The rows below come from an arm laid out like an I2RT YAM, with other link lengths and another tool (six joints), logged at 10 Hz.
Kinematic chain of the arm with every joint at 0, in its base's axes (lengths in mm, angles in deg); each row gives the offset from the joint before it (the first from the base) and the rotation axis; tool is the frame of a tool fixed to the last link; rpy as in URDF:
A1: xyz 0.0 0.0 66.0 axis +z
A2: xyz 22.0 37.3 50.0 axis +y
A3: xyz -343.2 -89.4 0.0 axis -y
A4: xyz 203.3 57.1 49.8 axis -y
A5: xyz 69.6 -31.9 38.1 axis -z
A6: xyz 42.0 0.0 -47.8 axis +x
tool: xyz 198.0 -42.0 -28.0 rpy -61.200 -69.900 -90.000
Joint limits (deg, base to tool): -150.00..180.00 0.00..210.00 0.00..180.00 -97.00..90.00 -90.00..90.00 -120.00..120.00
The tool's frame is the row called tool.
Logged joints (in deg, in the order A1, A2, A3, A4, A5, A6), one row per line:
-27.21 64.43 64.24 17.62 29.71 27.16
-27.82 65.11 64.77 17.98 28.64 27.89
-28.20 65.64 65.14 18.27 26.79 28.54
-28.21 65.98 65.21 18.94 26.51 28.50
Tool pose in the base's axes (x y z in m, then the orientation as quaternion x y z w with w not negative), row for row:
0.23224 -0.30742 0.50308 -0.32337 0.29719 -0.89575 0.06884
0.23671 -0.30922 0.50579 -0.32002 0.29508 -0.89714 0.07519
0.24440 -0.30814 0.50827 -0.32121 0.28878 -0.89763 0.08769
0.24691 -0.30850 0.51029 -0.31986 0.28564 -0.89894 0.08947
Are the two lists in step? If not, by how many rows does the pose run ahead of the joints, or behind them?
They are in step.
